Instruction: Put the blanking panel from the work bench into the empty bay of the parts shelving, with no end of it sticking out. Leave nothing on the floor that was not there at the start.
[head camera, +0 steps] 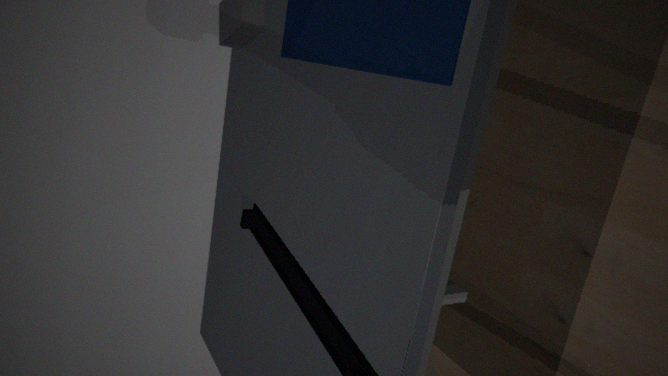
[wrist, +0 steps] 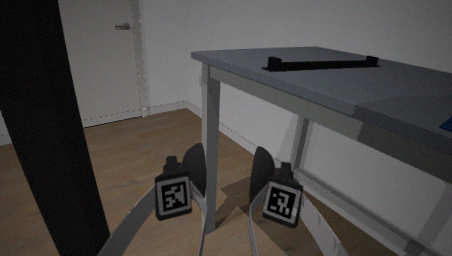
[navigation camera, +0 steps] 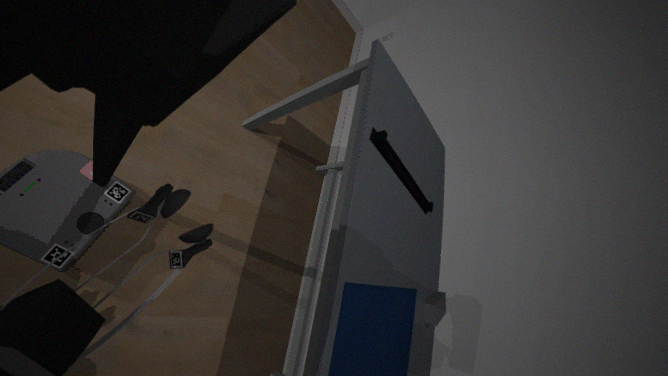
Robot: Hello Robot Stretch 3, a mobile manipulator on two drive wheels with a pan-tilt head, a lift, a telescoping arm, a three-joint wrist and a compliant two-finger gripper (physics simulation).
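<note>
The blanking panel, a long thin black bar with a small block at each end, lies flat and slantwise on the grey work bench. In the head view its near end is cut off by the frame's bottom edge. My gripper is open and empty, in front of the bench's long side and lower than its top, apart from the panel. The parts shelving does not show in these views.
A blue mat lies on the bench top. A small grey block is at the bench's wall side. A bench leg stands on the wooden floor. A white door is at the back left in the wrist view.
</note>
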